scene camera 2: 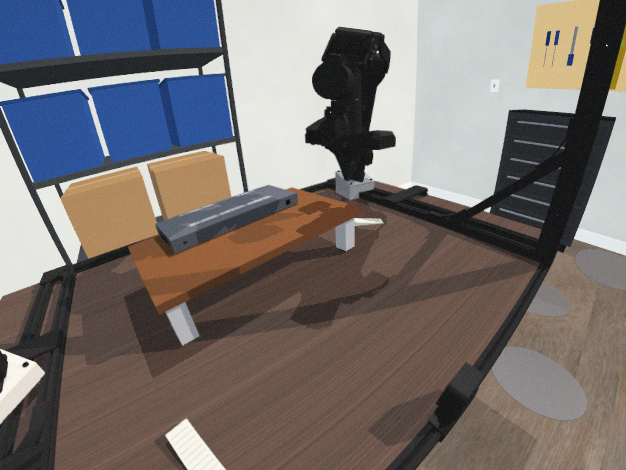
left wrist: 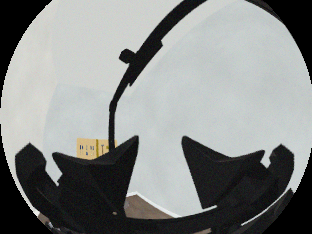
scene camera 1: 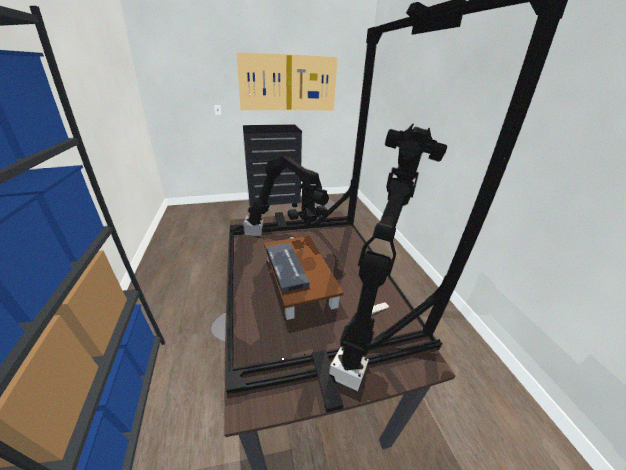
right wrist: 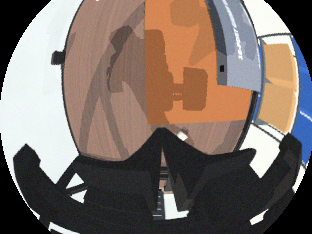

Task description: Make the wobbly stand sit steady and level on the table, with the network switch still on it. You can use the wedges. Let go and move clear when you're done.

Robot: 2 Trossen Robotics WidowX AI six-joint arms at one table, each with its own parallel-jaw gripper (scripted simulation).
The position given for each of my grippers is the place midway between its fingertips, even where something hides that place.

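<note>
Scene camera 1 gives me my left gripper [scene camera 1: 420, 126], together with a grey network switch [scene camera 1: 290, 275] and a stand [scene camera 1: 323, 285]. In scene camera 2 I see my right gripper [scene camera 2: 347, 180]; the switch is there too [scene camera 2: 181, 232], and so is the stand [scene camera 2: 171, 279]. The left wrist view shows my left gripper [left wrist: 160, 139], while the grey network switch is out of frame in the left wrist view, and the stand is out of frame in the left wrist view as well.
</note>
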